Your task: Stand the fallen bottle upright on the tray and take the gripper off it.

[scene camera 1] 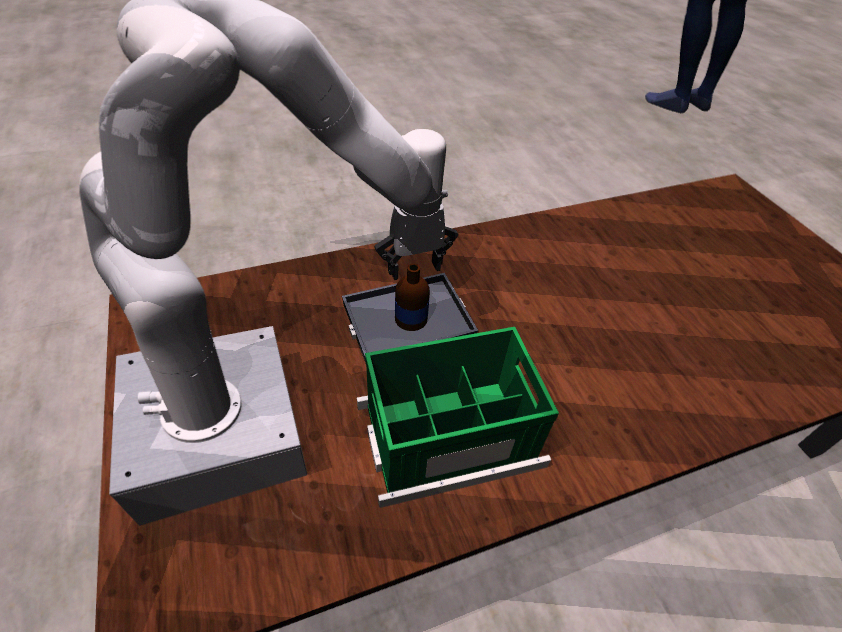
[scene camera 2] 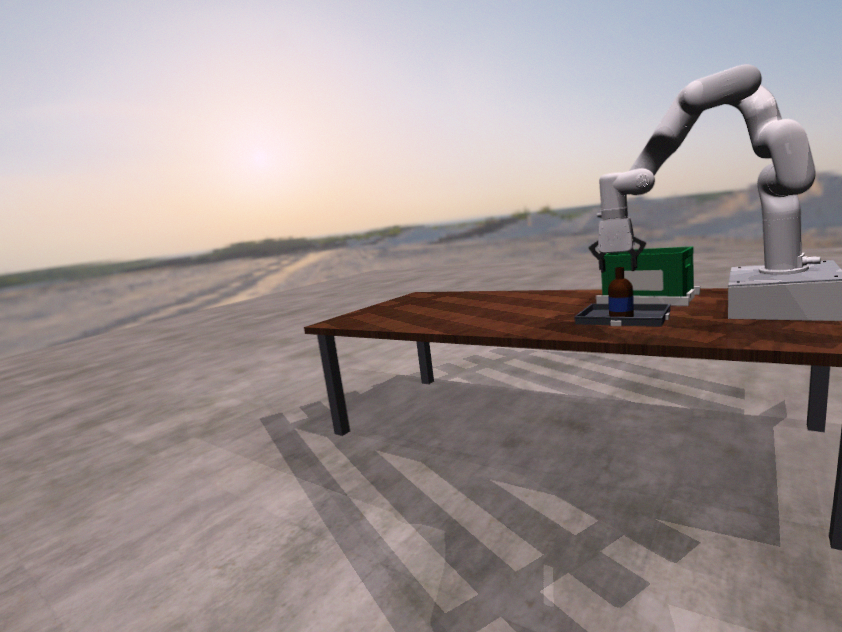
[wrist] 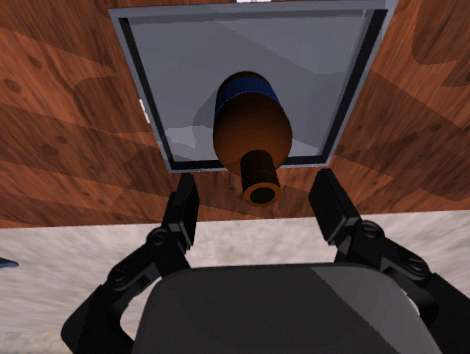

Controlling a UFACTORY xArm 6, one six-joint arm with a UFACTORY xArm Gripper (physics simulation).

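Places are measured from the arm's base along level axes (x ahead, y left, z up), in centimetres.
Pixels of known places: gripper, fingertip midpoint: (scene camera 1: 415, 271) (scene camera 2: 618, 271) (wrist: 254, 184); arm's base, origin of the base link: (scene camera 1: 202, 410) (scene camera 2: 783, 270).
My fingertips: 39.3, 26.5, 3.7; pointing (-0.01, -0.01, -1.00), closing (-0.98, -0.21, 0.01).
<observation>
Ahead of a thing's pixels: the offset from my fingertips to its top centre, as dx, dy, dz. "spot": to the spot under its first point. Level surfaces: height alone.
A brown bottle @[-0.3, -0.2, +1.2] (scene camera 1: 412, 299) (scene camera 2: 620, 293) (wrist: 252, 127) with a blue label stands upright on the grey tray @[-1.0, -0.2, -12.3] (scene camera 1: 361, 338) (scene camera 2: 649, 321) (wrist: 240, 12), its base on the tray floor. My gripper (scene camera 1: 416, 270) (scene camera 2: 618, 266) (wrist: 254, 184) points down at the bottle's top and is open. Its fingers stand wide apart on either side of the bottle's mouth, with a gap on both sides in the wrist view. In that view the bottle's base is hidden behind its body.
A green crate @[+3.0, -29.9, +2.7] (scene camera 1: 476, 431) (scene camera 2: 682, 272) with divided compartments stands beside the tray. White strips @[spot: +3.5, -40.3, -11.9] (scene camera 1: 464, 480) lie along its foot. The robot's metal base block (scene camera 1: 272, 401) (scene camera 2: 775, 299) stands on the wooden table @[dz -14.8] (scene camera 1: 646, 306) (scene camera 2: 435, 316). A person's legs (scene camera 1: 697, 54) show beyond the table.
</observation>
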